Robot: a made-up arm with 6 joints. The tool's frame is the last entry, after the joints.
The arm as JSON. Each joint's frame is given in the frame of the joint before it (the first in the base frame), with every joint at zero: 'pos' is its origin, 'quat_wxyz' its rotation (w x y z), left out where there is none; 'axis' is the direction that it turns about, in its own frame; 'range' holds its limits. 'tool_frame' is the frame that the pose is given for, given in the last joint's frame.
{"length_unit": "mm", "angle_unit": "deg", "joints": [
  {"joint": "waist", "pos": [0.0, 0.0, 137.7], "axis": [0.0, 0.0, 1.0], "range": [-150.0, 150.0]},
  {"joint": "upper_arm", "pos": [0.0, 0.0, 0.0], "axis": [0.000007, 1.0, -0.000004], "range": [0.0, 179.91]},
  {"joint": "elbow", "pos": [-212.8, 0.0, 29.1], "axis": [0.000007, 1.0, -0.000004], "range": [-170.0, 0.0]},
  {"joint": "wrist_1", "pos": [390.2, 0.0, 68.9], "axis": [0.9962, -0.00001, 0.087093], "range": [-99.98, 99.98]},
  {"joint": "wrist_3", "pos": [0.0, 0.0, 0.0], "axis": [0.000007, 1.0, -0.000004], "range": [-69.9, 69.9]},
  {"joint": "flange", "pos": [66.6, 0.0, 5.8], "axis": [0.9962, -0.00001, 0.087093], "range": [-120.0, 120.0]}
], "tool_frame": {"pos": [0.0, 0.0, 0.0], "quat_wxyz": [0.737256, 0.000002, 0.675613, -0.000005]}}
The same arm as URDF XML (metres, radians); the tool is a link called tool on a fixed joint. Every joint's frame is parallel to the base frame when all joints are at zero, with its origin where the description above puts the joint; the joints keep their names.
<robot name="arm">
  <link name="base"/>
  <link name="link1"/>
  <link name="link2"/>
  <link name="link3"/>
  <link name="link4"/>
  <link name="link5"/>
  <link name="link6"/>
  <link name="tool"/>
  <joint name="waist" type="revolute">
    <parent link="base"/>
    <child link="link1"/>
    <origin xyz="0.0000 0.0000 0.1377" rpy="0.0000 0.0000 0.0000"/>
    <axis xyz="0 0 1"/>
    <limit lower="-2.6180" upper="2.6180"/>
  </joint>
  <joint name="upper_arm" type="revolute">
    <parent link="link1"/>
    <child link="link2"/>
    <origin xyz="0.0000 0.0000 0.0000" rpy="0.0000 0.0000 0.0000"/>
    <axis xyz="0 1 0"/>
    <limit lower="0.0000" upper="3.1400"/>
  </joint>
  <joint name="elbow" type="revolute">
    <parent link="link2"/>
    <child link="link3"/>
    <origin xyz="-0.2128 0.0000 0.0291" rpy="0.0000 0.0000 0.0000"/>
    <axis xyz="0 1 0"/>
    <limit lower="-2.9671" upper="0.0000"/>
  </joint>
  <joint name="wrist_1" type="revolute">
    <parent link="link3"/>
    <child link="link4"/>
    <origin xyz="0.3902 0.0000 0.0689" rpy="0.0000 0.0000 0.0000"/>
    <axis xyz="0.9962 0 0.0871"/>
    <limit lower="-1.7450" upper="1.7450"/>
  </joint>
  <joint name="wrist_3" type="revolute">
    <parent link="link4"/>
    <child link="link5"/>
    <origin xyz="0.0000 0.0000 0.0000" rpy="0.0000 0.0000 0.0000"/>
    <axis xyz="0 1 0"/>
    <limit lower="-1.2200" upper="1.2200"/>
  </joint>
  <joint name="flange" type="revolute">
    <parent link="link5"/>
    <child link="link6"/>
    <origin xyz="0.0666 0.0000 0.0058" rpy="0.0000 0.0000 0.0000"/>
    <axis xyz="0.9962 0 0.0871"/>
    <limit lower="-2.0944" upper="2.0944"/>
  </joint>
  <joint name="tool_fixed" type="fixed">
    <parent link="link6"/>
    <child link="tool"/>
    <origin xyz="0.0000 0.0000 0.0000" rpy="0.0000 1.4836 -0.0001"/>
  </joint>
</robot>

